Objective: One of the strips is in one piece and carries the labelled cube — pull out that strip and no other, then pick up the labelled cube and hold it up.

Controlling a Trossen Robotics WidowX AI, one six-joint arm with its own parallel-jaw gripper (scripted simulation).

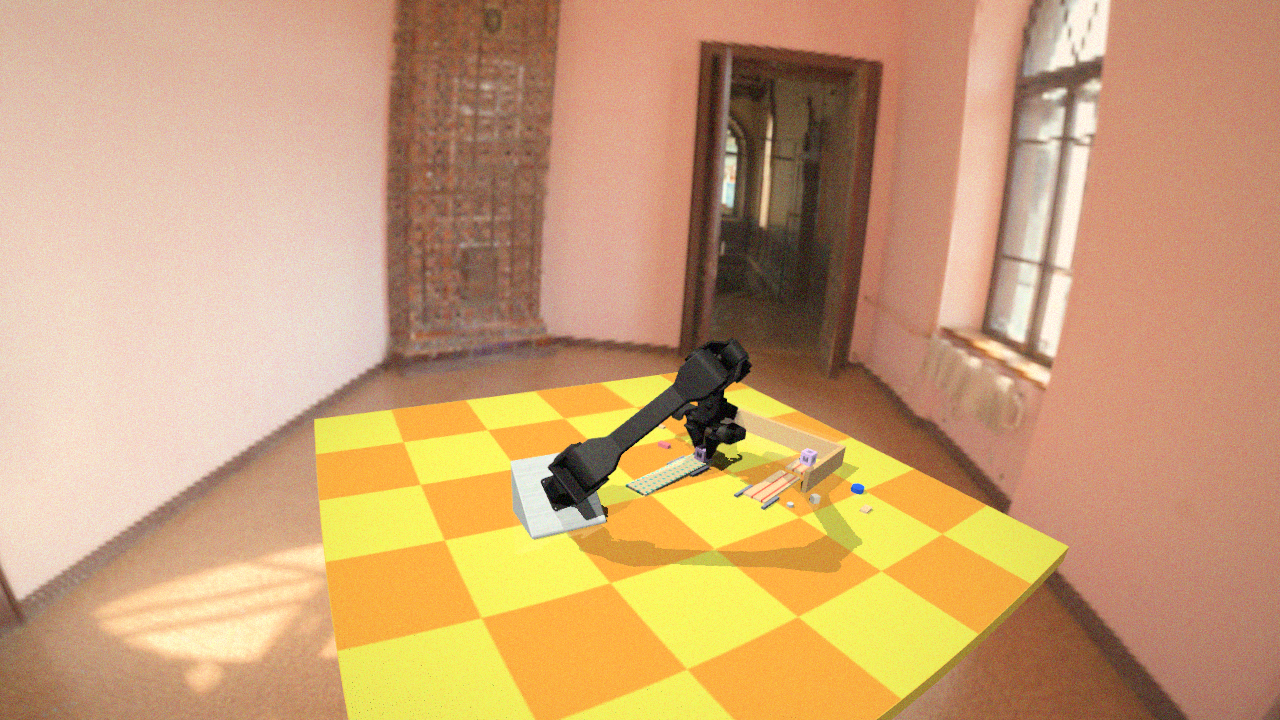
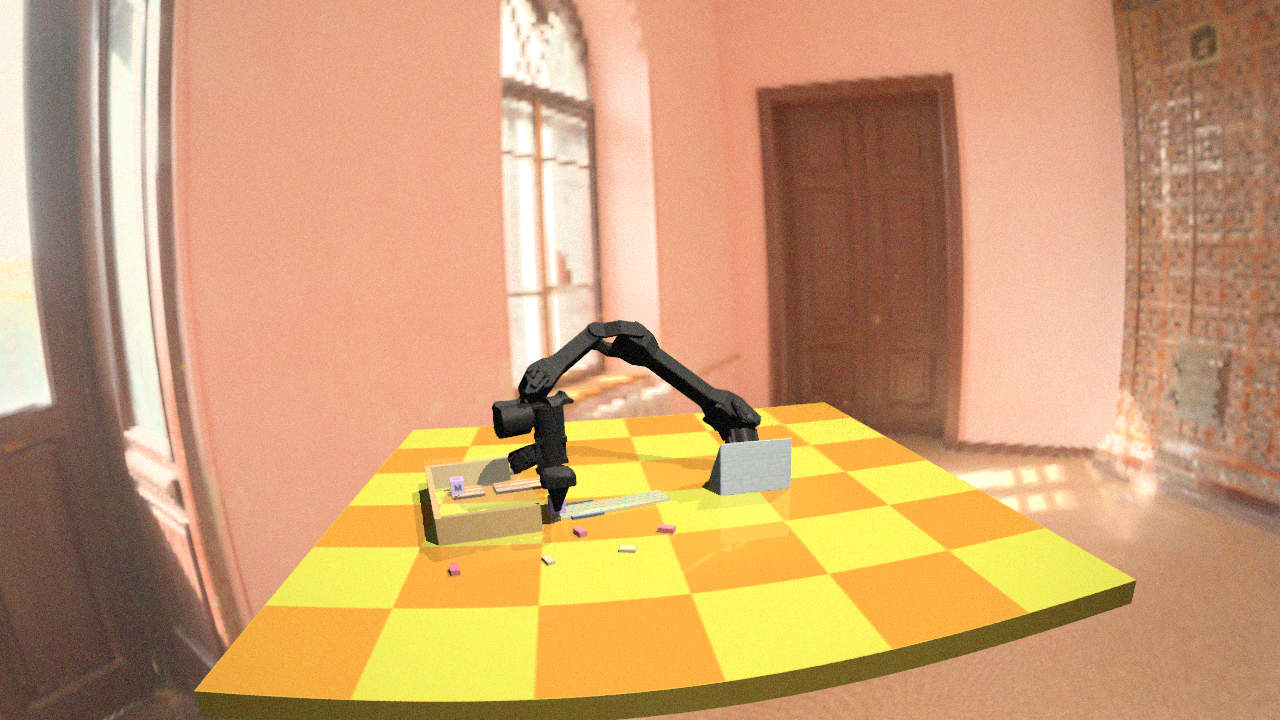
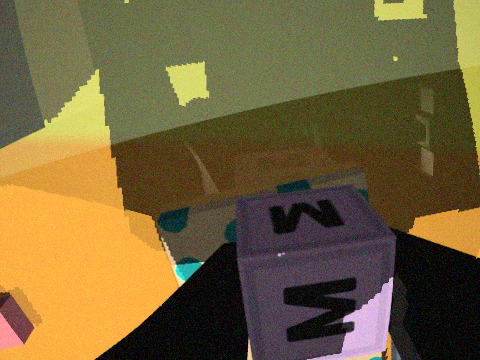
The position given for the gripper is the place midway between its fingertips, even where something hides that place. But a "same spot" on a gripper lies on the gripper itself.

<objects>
The gripper shows in image 1 [703, 456], in image 2 and in image 3. One and the same spot on the gripper: [image 3: 428, 296] is [image 2: 548, 489].
</objects>
